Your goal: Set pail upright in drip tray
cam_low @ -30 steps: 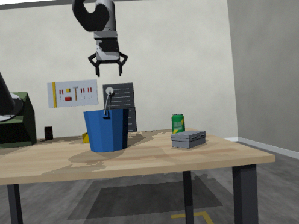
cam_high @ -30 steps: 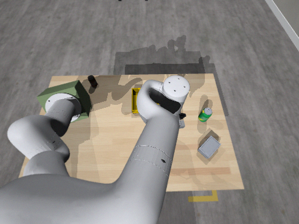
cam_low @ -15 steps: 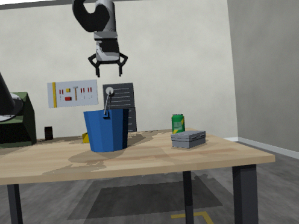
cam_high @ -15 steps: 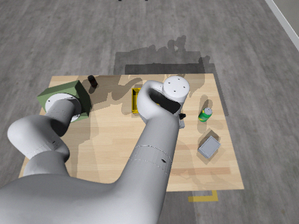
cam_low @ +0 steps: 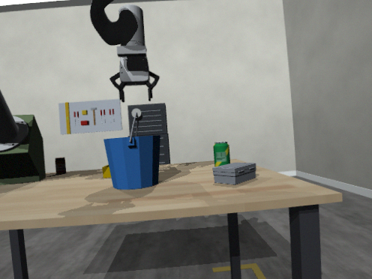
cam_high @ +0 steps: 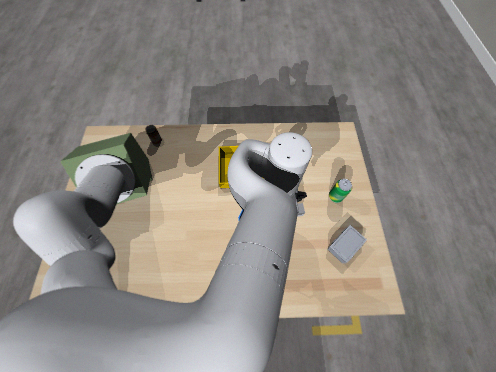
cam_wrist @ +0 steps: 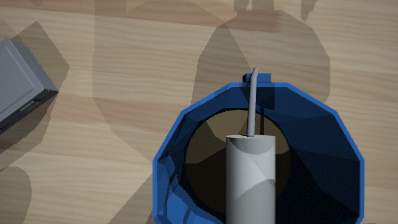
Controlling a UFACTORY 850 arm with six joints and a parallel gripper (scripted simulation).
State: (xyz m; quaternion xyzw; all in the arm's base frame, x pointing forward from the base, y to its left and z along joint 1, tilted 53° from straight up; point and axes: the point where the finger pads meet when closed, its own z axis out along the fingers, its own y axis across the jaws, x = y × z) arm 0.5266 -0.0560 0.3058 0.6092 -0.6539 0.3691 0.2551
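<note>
Now: the thin grey handle 1 cm behind my hand and 9 cm below it. Round my hand: grey case (29 cm ahead, 13 cm to the right, 27 cm below); then blue pail (1 cm behind, 16 cm below); then yellow drip tray (3 cm behind, 33 cm to the left, 28 cm below).
</note>
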